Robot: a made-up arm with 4 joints.
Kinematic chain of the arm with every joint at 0, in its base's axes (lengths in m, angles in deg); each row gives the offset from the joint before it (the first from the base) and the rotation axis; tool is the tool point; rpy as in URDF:
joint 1: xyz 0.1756 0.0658 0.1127 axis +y
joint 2: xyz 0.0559 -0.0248 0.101 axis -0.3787 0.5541 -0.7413
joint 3: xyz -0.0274 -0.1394 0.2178 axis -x
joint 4: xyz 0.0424 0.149 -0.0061 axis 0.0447 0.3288 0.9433
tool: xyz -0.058 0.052 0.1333 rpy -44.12 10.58 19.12
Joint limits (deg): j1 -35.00..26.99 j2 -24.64..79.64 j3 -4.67..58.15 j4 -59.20..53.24
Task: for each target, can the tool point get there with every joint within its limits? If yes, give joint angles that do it. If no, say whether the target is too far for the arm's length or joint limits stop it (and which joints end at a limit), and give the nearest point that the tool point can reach.
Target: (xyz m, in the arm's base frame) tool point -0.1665 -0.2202 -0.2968
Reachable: no: joint limits stop it (at a limit: joint 1, joint 2, joint 3) | nearest point 0.0358 0.0797 0.2607 | short by 0.665 m
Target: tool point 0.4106 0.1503 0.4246
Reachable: yes | joints 9.50 40.16 22.36 42.28
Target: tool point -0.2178 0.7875 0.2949
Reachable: no: too far | nearest point 0.0180 0.1715 0.4124 | short by 0.670 m
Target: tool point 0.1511 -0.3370 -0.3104
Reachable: no: joint limits stop it (at a limit: joint 1, joint 2, joint 3, joint 4) | nearest point 0.3461 0.0862 0.1185 | short by 0.633 m
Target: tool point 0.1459 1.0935 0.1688
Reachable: no: too far | nearest point 0.1335 0.1883 0.3952 | short by 0.933 m
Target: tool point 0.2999 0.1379 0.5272
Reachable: yes | joints -18.99 56.58 9.85 38.26
